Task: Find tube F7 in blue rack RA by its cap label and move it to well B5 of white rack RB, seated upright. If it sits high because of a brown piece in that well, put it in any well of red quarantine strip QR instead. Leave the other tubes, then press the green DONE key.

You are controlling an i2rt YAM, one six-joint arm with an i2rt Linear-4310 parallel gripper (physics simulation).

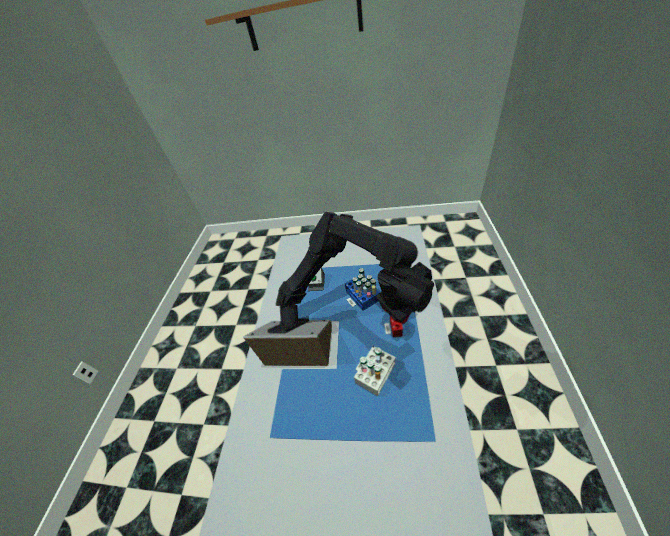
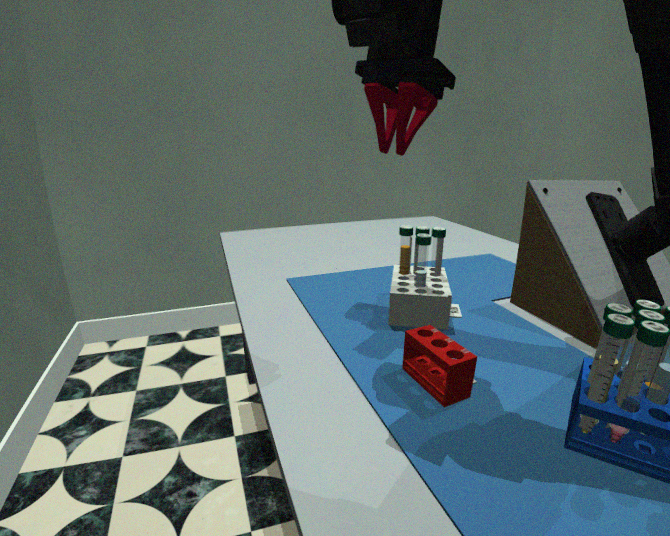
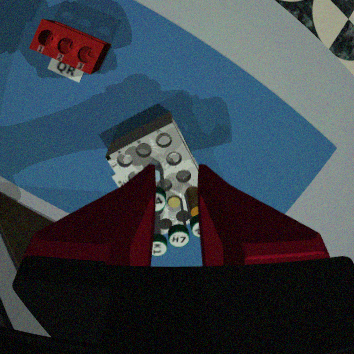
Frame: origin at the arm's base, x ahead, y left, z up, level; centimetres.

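Where they show: gripper, fingertip midpoint: (image 1: 402, 320) (image 2: 391, 153) (image 3: 176, 176); arm's base, origin of the base link: (image 1: 289, 326) (image 2: 621, 248).
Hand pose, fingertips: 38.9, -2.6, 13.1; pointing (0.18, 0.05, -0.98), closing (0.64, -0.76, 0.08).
Note:
Things, the pixels of their top centre, and the offset from my fingertips, as dx, dy, dz. "pt": a spot on its surface instead. Level surfaces: height alone.
- white rack RB, middle of its top: (image 3: 164, 184) (image 2: 419, 278) (image 1: 375, 367) -8.0, -6.6, -18.8
- K1, surface spot: (image 3: 159, 246) pt -10.9, -8.0, -11.3
- H7, surface spot: (image 3: 179, 239) pt -8.9, -9.0, -11.3
- blue rack RA, middle of its top: (image 2: 656, 398) (image 1: 361, 288) -16.1, +26.3, -18.8
- red strip QR, middle of its top: (image 3: 64, 45) (image 2: 439, 343) (image 1: 396, 320) -1.7, +11.8, -18.8
- blue mat, its level: dz -23.8
- small box with a green top, middle of its top: (image 1: 312, 270) -37.7, +32.1, -15.4
My gripper (image 2: 392, 151) (image 3: 176, 176) hangs high above the table, over the white rack RB (image 1: 374, 370) (image 2: 420, 308) (image 3: 159, 152). Its red fingers stand close together with nothing between them. The white rack holds several green-capped tubes at one end; I read K1 (image 3: 159, 246) and H7 (image 3: 179, 239), and one tube holds amber liquid (image 2: 405, 255). The blue rack RA (image 1: 365, 302) (image 2: 585, 420) stands behind with several tubes; their cap labels are too small to read. The red strip QR (image 1: 397, 328) (image 2: 439, 364) (image 3: 98, 56) has three empty wells.
The racks stand on a blue mat (image 1: 349, 409) (image 2: 365, 314) on a grey table. The arm's brown wedge base (image 1: 290, 346) (image 2: 546, 287) is at the mat's edge. A small box with a green top (image 1: 316, 280) sits behind the arm.

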